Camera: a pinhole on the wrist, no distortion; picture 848 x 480 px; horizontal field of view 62.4 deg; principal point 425.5 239.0 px. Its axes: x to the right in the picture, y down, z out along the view. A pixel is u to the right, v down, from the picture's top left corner.
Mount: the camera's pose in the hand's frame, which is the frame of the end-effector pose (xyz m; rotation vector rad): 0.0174 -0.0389 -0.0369 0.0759 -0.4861 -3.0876
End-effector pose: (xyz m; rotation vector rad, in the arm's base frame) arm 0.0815 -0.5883 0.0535 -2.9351 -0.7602 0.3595
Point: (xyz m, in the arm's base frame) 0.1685 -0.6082 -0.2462
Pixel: 158.8 156.6
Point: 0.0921 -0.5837 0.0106
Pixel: 368.0 73.2
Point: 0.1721 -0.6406 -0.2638
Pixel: 193.0 110.2
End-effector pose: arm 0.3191 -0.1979 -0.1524 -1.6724 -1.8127 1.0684
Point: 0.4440 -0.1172 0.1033
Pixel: behind the camera
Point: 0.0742 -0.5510 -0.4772
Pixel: 734.2 248.2
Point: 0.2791 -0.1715 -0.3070
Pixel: outside the picture
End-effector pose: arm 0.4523 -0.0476 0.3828 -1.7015 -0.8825 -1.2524
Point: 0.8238 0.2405 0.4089
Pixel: 213.1 98.8
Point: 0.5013 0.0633 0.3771
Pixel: 404.8 292.7
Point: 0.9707 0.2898 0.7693
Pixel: outside the picture
